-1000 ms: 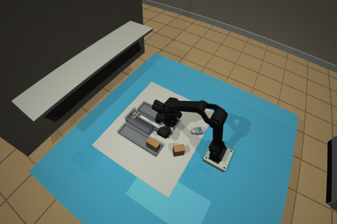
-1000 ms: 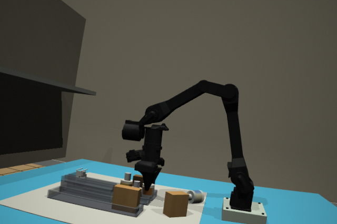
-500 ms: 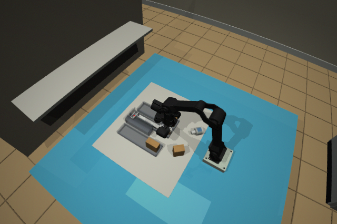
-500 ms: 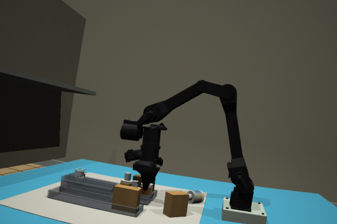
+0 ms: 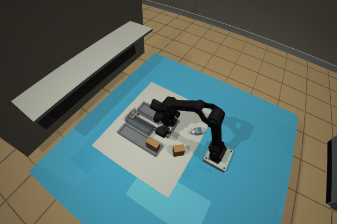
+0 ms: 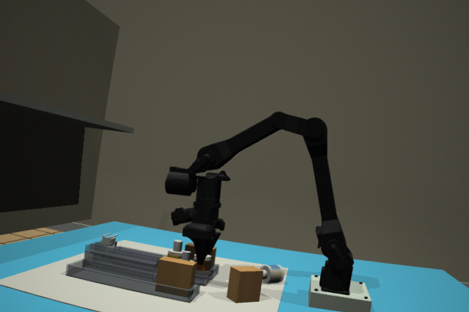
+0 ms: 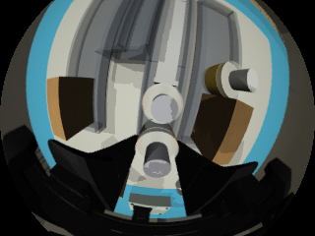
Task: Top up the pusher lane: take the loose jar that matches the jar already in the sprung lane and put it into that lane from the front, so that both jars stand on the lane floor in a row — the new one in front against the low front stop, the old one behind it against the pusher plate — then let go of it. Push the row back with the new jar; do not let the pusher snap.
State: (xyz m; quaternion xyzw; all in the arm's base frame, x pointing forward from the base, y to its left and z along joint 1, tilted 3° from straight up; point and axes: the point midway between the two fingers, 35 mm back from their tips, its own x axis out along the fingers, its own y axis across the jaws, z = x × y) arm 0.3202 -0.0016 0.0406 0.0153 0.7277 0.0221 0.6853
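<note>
The sprung lane lies 150 mm ahead of my gripper tip, 30 mm to the left of it and 30 mm below it. Round my gripper tip: red mark: 230 mm ahead, 40 mm to the left, 20 mm above.
</note>
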